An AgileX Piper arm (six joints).
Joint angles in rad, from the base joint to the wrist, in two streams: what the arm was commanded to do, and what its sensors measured. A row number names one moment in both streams.
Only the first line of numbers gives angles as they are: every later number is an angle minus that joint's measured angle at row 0.
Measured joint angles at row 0:
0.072 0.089 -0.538 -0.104 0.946 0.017
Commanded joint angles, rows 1 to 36:
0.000 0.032 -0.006 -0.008 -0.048 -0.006
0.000 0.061 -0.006 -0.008 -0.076 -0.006
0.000 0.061 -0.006 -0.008 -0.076 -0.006
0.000 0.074 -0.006 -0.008 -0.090 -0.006
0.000 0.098 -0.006 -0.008 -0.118 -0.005
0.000 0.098 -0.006 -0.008 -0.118 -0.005
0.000 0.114 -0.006 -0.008 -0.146 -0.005
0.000 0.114 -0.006 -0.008 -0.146 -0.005
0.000 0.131 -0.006 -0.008 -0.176 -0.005
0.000 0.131 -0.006 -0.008 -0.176 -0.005
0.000 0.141 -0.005 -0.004 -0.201 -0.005
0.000 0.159 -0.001 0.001 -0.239 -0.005
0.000 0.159 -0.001 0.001 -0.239 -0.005
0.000 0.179 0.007 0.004 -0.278 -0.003
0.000 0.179 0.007 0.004 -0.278 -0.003
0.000 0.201 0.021 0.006 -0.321 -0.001
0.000 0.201 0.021 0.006 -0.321 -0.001
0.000 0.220 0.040 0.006 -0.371 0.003
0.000 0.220 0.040 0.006 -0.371 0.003
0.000 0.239 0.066 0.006 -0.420 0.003
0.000 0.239 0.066 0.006 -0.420 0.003
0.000 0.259 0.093 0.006 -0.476 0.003
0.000 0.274 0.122 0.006 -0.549 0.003
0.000 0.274 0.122 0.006 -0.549 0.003
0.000 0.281 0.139 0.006 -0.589 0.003
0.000 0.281 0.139 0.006 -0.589 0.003
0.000 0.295 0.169 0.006 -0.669 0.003
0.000 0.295 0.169 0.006 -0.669 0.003
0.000 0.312 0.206 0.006 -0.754 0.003
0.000 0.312 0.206 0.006 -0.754 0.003
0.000 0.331 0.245 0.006 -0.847 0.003
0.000 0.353 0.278 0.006 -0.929 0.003
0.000 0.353 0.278 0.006 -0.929 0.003
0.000 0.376 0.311 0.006 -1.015 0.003
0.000 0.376 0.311 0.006 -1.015 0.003
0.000 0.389 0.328 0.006 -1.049 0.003
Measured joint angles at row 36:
0.000 0.364 0.290 0.007 -0.921 0.001
